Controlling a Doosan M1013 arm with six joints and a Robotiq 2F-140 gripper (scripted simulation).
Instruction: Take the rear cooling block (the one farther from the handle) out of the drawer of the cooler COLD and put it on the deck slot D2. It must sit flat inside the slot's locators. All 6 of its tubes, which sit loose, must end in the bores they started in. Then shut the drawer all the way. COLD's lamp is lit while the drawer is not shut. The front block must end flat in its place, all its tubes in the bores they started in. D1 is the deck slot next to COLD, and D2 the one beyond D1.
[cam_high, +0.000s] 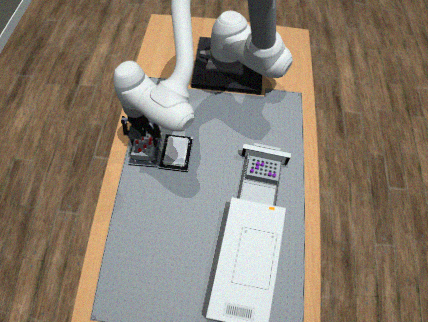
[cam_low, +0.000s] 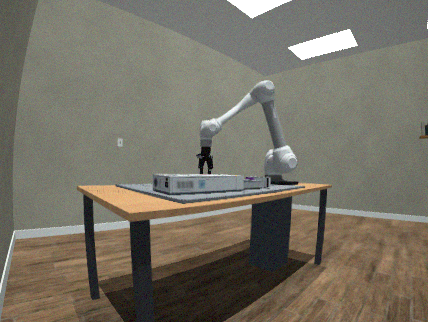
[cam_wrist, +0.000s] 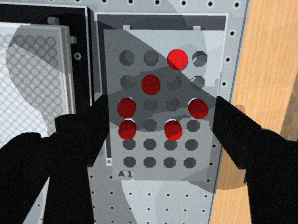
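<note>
Right now the deck slot D2 is 7 cm below my hand. From my hand the other things lie so: cooling block 3 cm below; then white cooler 47 cm to the left, 25 cm ahead, 3 cm below.
</note>
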